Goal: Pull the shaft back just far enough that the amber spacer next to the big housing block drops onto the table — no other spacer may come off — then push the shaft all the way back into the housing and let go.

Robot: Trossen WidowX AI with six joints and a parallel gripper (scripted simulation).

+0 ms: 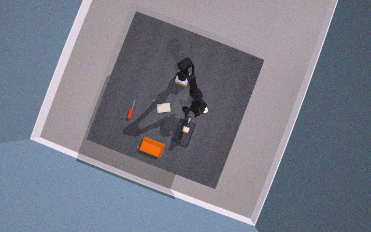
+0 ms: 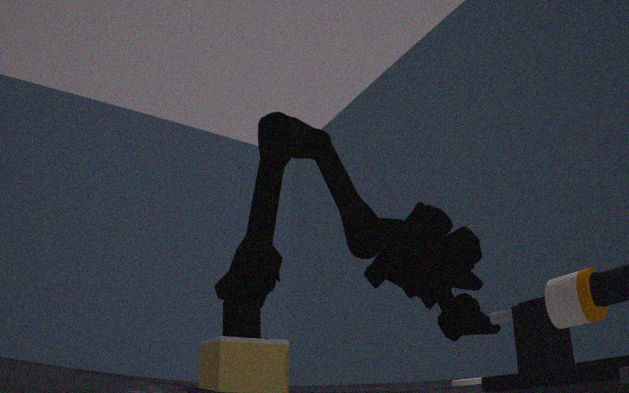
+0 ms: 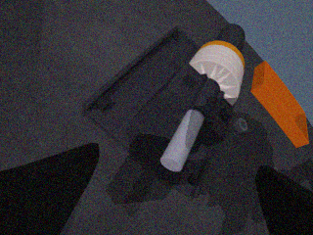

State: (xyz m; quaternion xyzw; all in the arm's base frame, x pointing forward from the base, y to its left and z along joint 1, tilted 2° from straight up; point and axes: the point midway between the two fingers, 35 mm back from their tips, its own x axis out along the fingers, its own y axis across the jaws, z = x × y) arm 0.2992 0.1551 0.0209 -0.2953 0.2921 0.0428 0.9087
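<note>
My gripper tip is 10 cm short of the pale grey shaft, 1 cm to the left of it and 1 cm above it. From my gripper tip the other things lie so: dark support block 15 cm ahead, 4 cm below, 2 cm to the right; then white ring 11 cm to the left, 10 cm behind, 9 cm below; then amber spacer 13 cm ahead, 1 cm to the right, 1 cm below.
</note>
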